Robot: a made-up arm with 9 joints. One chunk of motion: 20 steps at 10 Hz.
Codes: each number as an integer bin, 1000 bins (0 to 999) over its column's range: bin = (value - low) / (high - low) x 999, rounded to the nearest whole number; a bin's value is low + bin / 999 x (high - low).
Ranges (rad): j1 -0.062..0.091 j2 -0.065..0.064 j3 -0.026..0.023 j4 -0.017..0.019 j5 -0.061..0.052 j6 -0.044..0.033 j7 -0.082..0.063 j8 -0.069..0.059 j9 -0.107..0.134
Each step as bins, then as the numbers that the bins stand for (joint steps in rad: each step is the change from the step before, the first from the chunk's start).
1 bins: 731 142 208 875 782 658 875 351 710
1 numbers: 0.04995 -0.04666 -0.01580 0.01453 0.02745 0.00672 0.04500 -0.02403 0.06428
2 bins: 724 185 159 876 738 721 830 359 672
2 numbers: 0.04888 -0.04111 -0.01820 0.01457 0.02248 0.01157 0.03847 -0.02300 0.05511
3 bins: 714 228 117 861 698 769 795 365 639
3 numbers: 0.04735 -0.03556 -0.02026 0.01403 0.01795 0.01527 0.03339 -0.02223 0.04715
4 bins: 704 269 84 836 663 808 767 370 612
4 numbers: 0.04582 -0.03026 -0.02188 0.01313 0.01399 0.01828 0.02933 -0.02159 0.04064
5 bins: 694 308 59 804 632 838 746 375 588
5 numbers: 0.04429 -0.02523 -0.02311 0.01197 0.01049 0.02059 0.02628 -0.02095 0.03485
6 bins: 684 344 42 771 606 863 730 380 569
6 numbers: 0.04276 -0.02058 -0.02394 0.01078 0.00755 0.02252 0.02396 -0.02031 0.03027
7 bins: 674 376 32 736 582 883 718 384 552
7 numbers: 0.04123 -0.01645 -0.02443 0.00952 0.00483 0.02406 0.02221 -0.01980 0.02617
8 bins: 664 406 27 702 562 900 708 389 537
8 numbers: 0.03969 -0.01257 -0.02468 0.00830 0.00257 0.02537 0.02076 -0.01916 0.02255
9 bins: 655 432 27 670 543 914 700 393 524
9 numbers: 0.03832 -0.00922 -0.02468 0.00714 0.00042 0.02645 0.01960 -0.01865 0.01941
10 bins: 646 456 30 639 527 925 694 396 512
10 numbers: 0.03694 -0.00612 -0.02453 0.00603 -0.00139 0.02730 0.01873 -0.01826 0.01652
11 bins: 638 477 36 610 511 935 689 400 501
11 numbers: 0.03571 -0.00341 -0.02423 0.00498 -0.00320 0.02807 0.01801 -0.01775 0.01386
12 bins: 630 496 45 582 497 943 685 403 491
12 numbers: 0.03449 -0.00095 -0.02379 0.00397 -0.00478 0.02868 0.01742 -0.01736 0.01145
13 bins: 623 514 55 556 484 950 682 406 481
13 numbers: 0.03341 0.00137 -0.02330 0.00304 -0.00625 0.02922 0.01699 -0.01698 0.00904
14 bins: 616 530 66 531 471 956 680 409 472
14 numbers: 0.03234 0.00344 -0.02276 0.00214 -0.00772 0.02969 0.01670 -0.01660 0.00687
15 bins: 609 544 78 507 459 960 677 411 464
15 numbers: 0.03127 0.00525 -0.02217 0.00127 -0.00908 0.02999 0.01626 -0.01634 0.00494
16 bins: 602 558 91 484 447 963 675 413 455
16 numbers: 0.03020 0.00705 -0.02154 0.00044 -0.01044 0.03023 0.01597 -0.01608 0.00276
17 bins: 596 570 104 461 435 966 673 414 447
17 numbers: 0.02928 0.00860 -0.02090 -0.00039 -0.01180 0.03046 0.01568 -0.01595 0.00083
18 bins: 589 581 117 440 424 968 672 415 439
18 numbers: 0.02821 0.01002 -0.02026 -0.00114 -0.01304 0.03061 0.01554 -0.01583 -0.00110
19 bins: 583 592 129 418 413 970 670 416 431
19 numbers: 0.02729 0.01144 -0.01967 -0.00194 -0.01428 0.03076 0.01525 -0.01570 -0.00303
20 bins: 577 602 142 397 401 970 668 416 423
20 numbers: 0.02637 0.01274 -0.01904 -0.00269 -0.01564 0.03076 0.01496 -0.01570 -0.00495
